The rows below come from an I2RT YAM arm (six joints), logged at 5 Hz.
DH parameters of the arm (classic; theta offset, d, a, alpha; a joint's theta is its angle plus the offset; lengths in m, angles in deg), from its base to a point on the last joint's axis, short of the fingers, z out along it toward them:
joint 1: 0 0.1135 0.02 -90
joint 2: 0 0 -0.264 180
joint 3: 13.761 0 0.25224 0
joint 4: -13.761 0 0.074 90
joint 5: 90 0 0 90
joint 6: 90 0.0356 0 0
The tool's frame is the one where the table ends.
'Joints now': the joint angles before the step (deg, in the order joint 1, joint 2, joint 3, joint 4, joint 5, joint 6). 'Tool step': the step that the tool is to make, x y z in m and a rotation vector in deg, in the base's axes. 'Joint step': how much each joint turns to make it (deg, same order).
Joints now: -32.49 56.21 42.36 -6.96 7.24 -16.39
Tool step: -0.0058 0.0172 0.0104 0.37 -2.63 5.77
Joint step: 2.44 -4.00 0.01 -1.99 -3.70 0.46
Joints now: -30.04 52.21 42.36 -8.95 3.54 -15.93
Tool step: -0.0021 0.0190 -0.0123 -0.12 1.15 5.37
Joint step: 4.20 -2.94 -3.42 -0.43 -0.89 -1.00
